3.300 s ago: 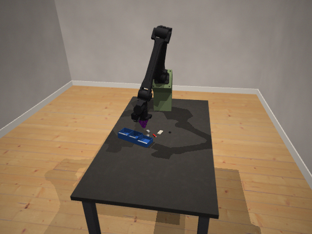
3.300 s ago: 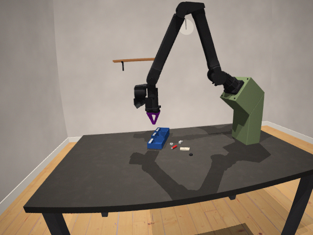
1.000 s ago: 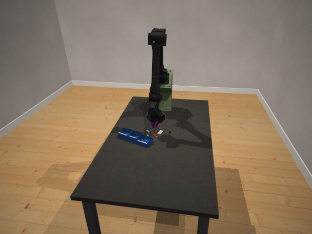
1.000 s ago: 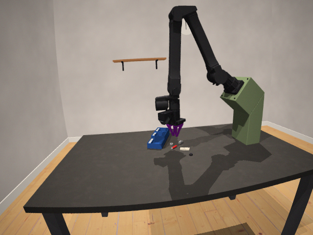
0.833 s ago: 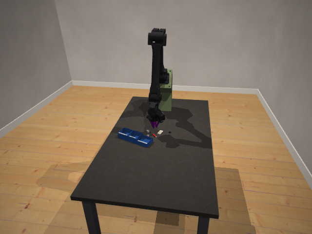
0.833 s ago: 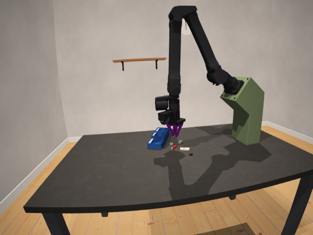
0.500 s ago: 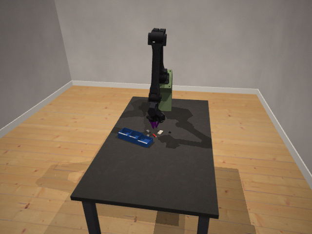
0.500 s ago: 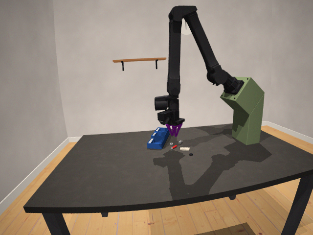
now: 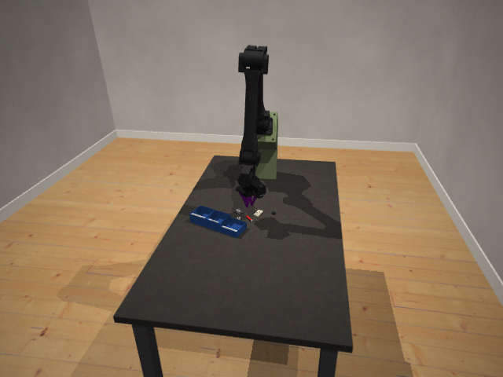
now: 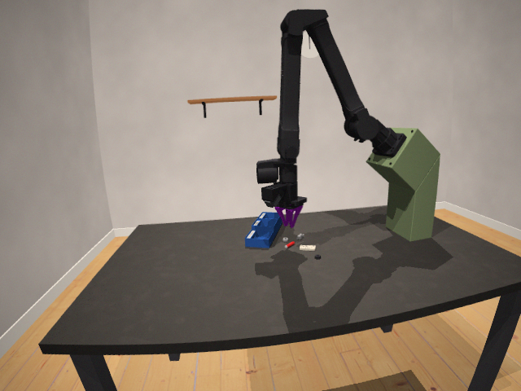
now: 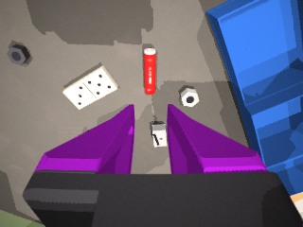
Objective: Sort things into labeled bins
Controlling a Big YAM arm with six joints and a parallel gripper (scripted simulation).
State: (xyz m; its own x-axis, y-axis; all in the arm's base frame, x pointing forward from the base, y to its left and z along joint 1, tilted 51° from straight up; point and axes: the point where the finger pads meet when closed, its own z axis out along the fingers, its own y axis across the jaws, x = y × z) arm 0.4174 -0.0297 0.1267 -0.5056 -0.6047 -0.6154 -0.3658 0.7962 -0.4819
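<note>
My gripper is now 70 mm above the red battery. The rest, counted from my hand: grey nut (50 mm to the right, 80 mm below); cream domino (50 mm behind, 40 mm to the left, 70 mm below); dark hex nut (60 mm behind, 110 mm to the left, 80 mm below).
</note>
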